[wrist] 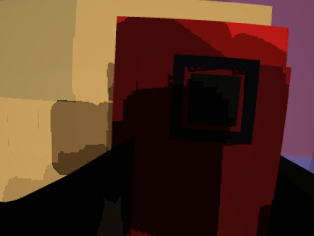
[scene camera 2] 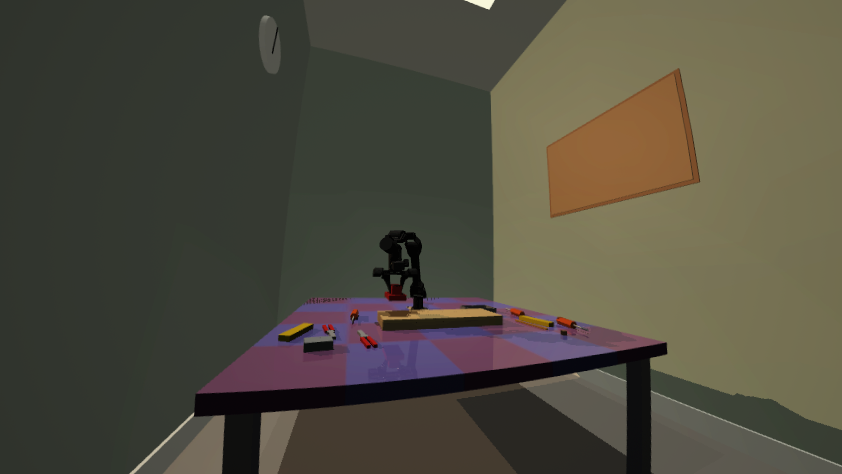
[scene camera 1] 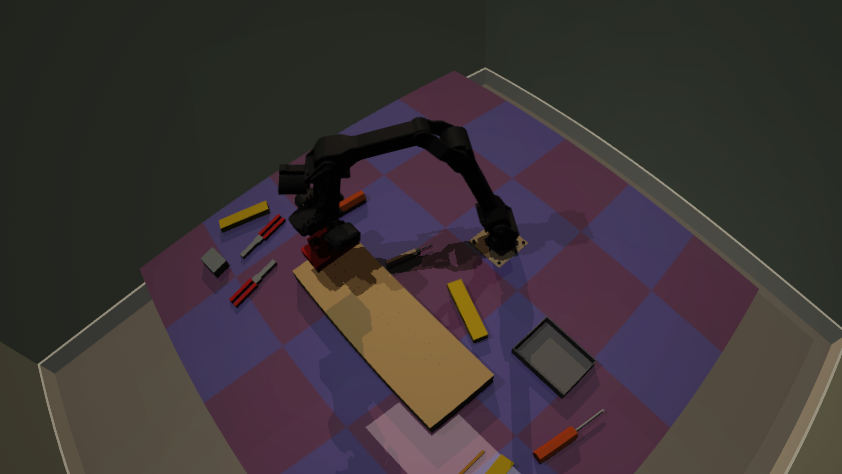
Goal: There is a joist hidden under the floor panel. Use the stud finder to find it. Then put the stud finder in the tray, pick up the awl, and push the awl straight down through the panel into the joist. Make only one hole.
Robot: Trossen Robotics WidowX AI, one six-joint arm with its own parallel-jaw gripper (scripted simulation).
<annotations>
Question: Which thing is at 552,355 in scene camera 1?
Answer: A dark grey tray.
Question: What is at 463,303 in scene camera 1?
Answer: A yellow bar.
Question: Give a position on a stud finder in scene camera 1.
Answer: At 316,252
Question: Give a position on a stud finder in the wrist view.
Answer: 206,101
</annotations>
